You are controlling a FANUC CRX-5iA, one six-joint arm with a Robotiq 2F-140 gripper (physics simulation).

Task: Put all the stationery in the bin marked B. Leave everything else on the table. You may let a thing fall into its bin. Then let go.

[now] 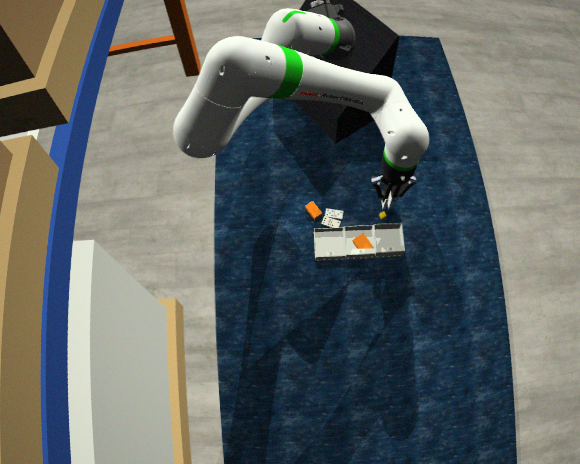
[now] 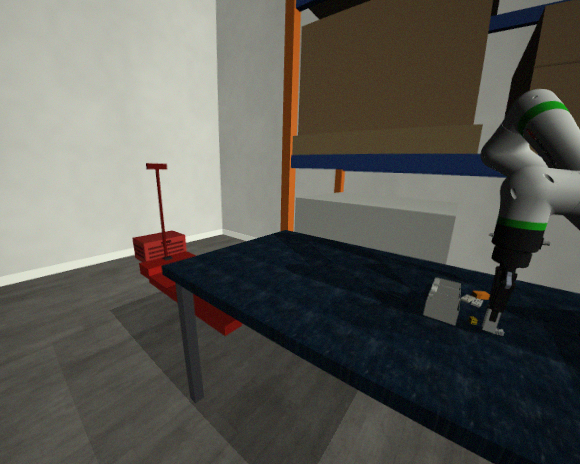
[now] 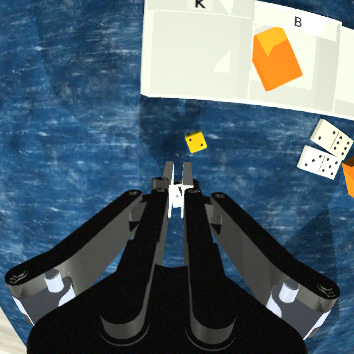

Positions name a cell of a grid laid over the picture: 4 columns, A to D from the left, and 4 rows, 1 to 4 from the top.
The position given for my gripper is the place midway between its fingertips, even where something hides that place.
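My gripper (image 2: D3), (image 1: C2), (image 3: C2). White three-part bin tray (image 1: C3), (image 2: D3), (image 3: C1). Flat orange block (image 3: D1); image 2 misses it, hidden by the tray. White domino (image 3: D2).
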